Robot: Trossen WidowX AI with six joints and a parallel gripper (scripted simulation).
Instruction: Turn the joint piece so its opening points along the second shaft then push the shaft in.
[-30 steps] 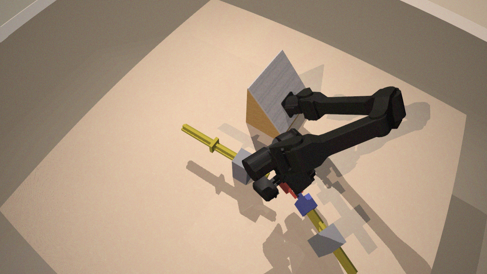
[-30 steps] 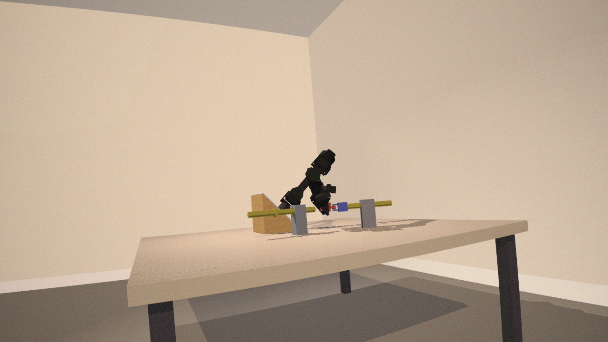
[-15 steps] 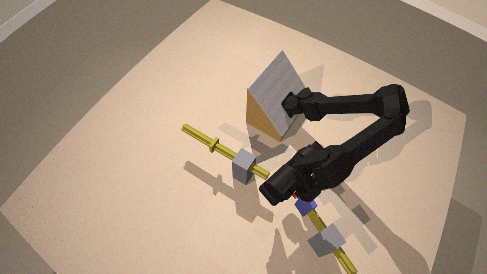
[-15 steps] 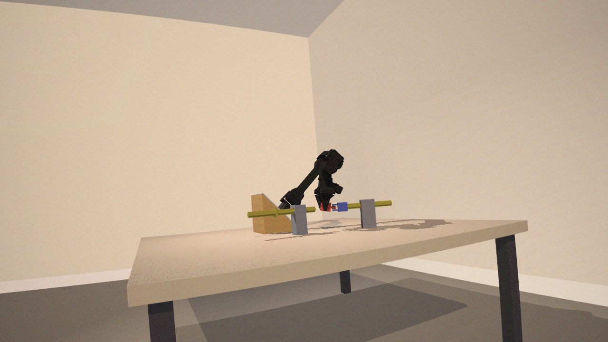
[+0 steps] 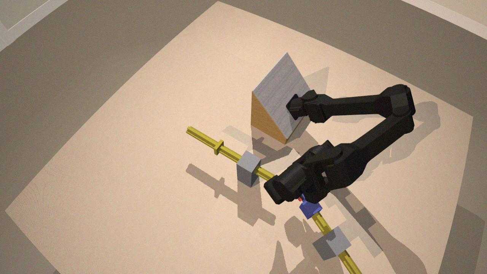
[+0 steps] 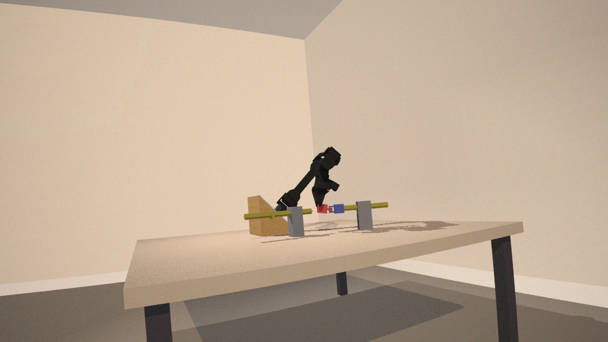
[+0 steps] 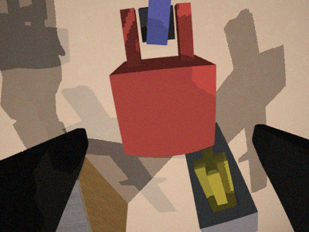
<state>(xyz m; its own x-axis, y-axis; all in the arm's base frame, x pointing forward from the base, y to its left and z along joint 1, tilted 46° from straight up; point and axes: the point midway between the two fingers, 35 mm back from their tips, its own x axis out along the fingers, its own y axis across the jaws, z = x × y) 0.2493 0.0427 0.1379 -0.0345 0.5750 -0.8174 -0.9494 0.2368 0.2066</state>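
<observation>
My gripper tip is 20 mm to the right of the red joint piece and 10 mm above it.
</observation>
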